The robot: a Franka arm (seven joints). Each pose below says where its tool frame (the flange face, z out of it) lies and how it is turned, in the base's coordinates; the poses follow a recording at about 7 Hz.
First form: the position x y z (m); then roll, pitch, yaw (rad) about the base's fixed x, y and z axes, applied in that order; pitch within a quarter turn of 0, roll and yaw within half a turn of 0.
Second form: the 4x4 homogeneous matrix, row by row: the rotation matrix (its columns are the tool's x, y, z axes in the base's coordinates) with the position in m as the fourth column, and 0 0 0 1 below. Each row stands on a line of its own. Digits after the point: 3 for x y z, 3 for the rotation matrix.
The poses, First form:
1: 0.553, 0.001, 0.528, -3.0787, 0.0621, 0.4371
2: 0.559, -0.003, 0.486, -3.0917, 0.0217, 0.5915
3: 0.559, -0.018, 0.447, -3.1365, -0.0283, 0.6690
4: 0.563, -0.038, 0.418, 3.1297, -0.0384, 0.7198
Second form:
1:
0.904, 0.419, -0.083, 0.553
0.422, -0.906, 0.031, 0.001
-0.062, -0.063, -0.996, 0.528
0, 0, 0, 1

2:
0.830, 0.556, -0.046, 0.559
0.557, -0.830, 0.029, -0.003
-0.022, -0.050, -0.999, 0.486
0, 0, 0, 1

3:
0.784, 0.620, 0.019, 0.559
0.620, -0.784, 0.022, -0.018
0.028, -0.005, -1.000, 0.447
0, 0, 0, 1

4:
0.751, 0.659, 0.037, 0.563
0.659, -0.752, 0.016, -0.038
0.038, 0.012, -0.999, 0.418
0, 0, 0, 1

